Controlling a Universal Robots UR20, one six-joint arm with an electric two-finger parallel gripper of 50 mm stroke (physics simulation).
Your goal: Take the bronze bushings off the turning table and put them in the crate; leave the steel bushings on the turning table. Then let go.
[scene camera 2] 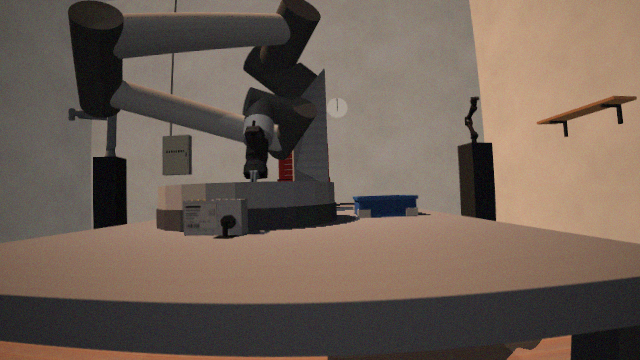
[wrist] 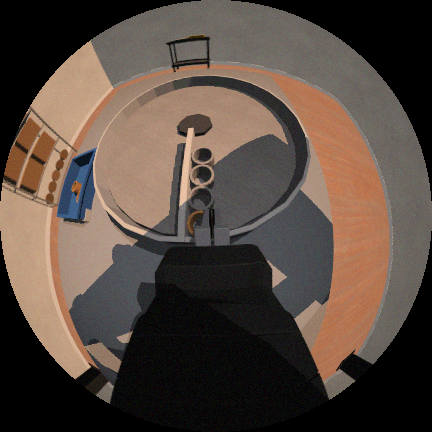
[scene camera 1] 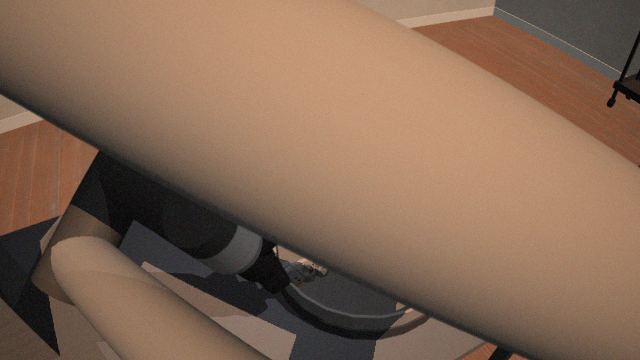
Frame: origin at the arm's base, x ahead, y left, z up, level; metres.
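Seen in the pictures: gripper, fingertip midpoint: [wrist: 211,217] [scene camera 1: 299,278]; arm's base, origin of the base link: [scene camera 2: 306,95].
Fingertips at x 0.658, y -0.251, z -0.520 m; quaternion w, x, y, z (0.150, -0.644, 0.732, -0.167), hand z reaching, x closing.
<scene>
Pixels of each thing's top centre, then the offset from my fingertips to it. "spot": a spot on its surface instead.
- bronze bushing, middle of its top: [wrist: 200,222] dx -0.004, dy +0.014, dz +0.000 m
- blue crate, middle of its top: [scene camera 2: 381,196] [wrist: 71,182] dx +0.157, dy +0.356, dz -0.030 m
- bronze bushing material, middle of its top: [wrist: 73,185] dx +0.159, dy +0.371, dz -0.049 m
- straight guide bar, surface spot: [wrist: 185,175] spot: dx +0.056, dy +0.024, dz +0.008 m
- dark hub, middle of its top: [wrist: 194,122] dx +0.184, dy +0.004, dz -0.019 m
- grey box, surface spot: [scene camera 2: 200,218] spot: dx +0.432, dy -0.057, dz -0.052 m
My gripper [scene camera 1: 302,275] [scene camera 2: 254,177] [wrist: 211,217] points down inside the rim of the round turning table [scene camera 2: 285,194] [wrist: 302,160]. Its fingers are closed together on the near-right wall of a bronze bushing [wrist: 190,223], whose left part shows in the wrist view; the fingers hide the rest. Three steel bushings stand upright in a row beyond it: a near one [wrist: 190,198], a middle one [wrist: 191,175] and a far one [wrist: 202,149]. The blue crate [scene camera 2: 385,205] [wrist: 89,172] stands left of the turning table in the wrist view, with bronze bushing material [wrist: 76,188] inside.
A straight guide bar [wrist: 185,175] runs along the left of the bushing row, towards a dark hub [wrist: 195,124]. The turning table has a raised rim. A grey box [scene camera 2: 200,218] stands before it in scene camera 2. The arm covers most of scene camera 1.
</scene>
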